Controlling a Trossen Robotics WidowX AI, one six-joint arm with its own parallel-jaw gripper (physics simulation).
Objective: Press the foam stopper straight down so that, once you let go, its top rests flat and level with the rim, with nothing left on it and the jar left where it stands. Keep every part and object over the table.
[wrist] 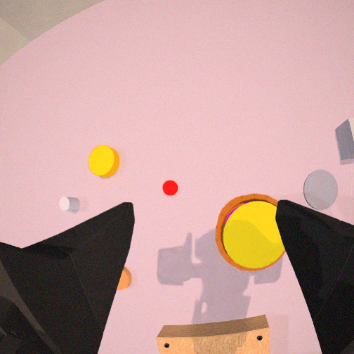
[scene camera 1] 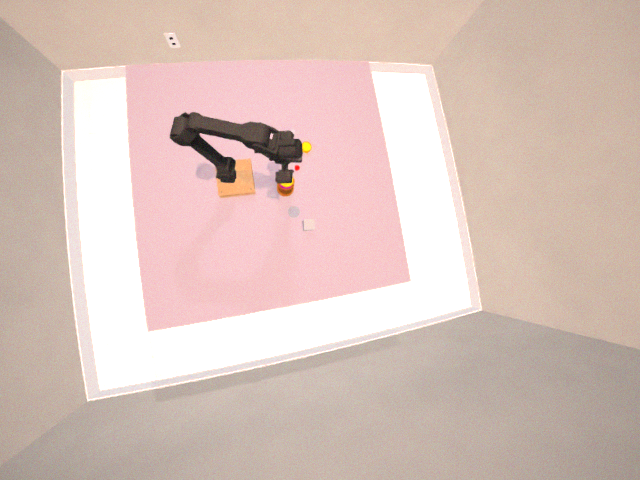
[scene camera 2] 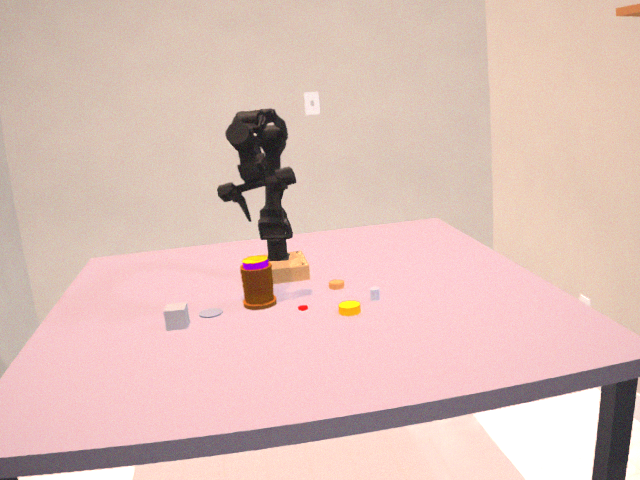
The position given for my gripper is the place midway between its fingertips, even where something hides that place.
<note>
I see my gripper (scene camera 2: 264, 217), a brown jar (scene camera 2: 257, 284) and a yellow disc (wrist: 103, 160).
The brown jar also shows in the wrist view (wrist: 239, 200). My gripper shows as well in the wrist view (wrist: 207, 211).
</note>
